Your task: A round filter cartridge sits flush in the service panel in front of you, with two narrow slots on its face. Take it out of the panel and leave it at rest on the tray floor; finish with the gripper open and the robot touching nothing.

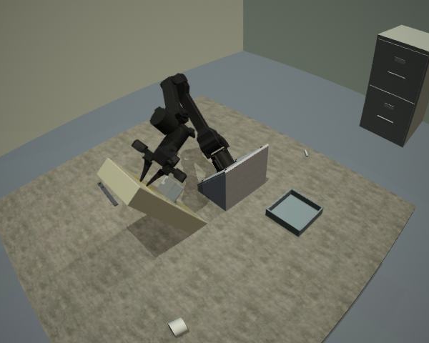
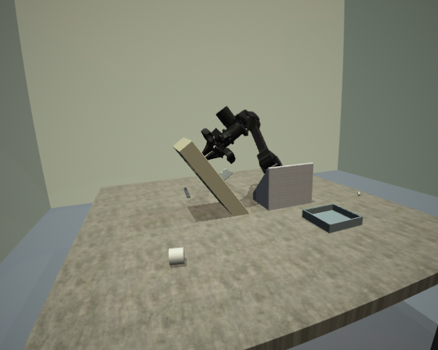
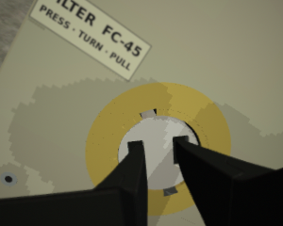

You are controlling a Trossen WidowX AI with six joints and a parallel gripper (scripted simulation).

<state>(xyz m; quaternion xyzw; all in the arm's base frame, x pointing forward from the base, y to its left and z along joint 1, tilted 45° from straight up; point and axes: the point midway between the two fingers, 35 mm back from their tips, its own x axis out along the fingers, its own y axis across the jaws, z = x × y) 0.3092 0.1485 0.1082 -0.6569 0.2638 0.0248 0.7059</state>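
Now: the white round filter cartridge 1 cm ahead of my gripper tip and 1 cm below it. The rest, counted from my gripper tip: beige service panel: 4 cm behind, 8 cm below; then grey-blue tray: 44 cm behind, 25 cm to the left, 22 cm below.
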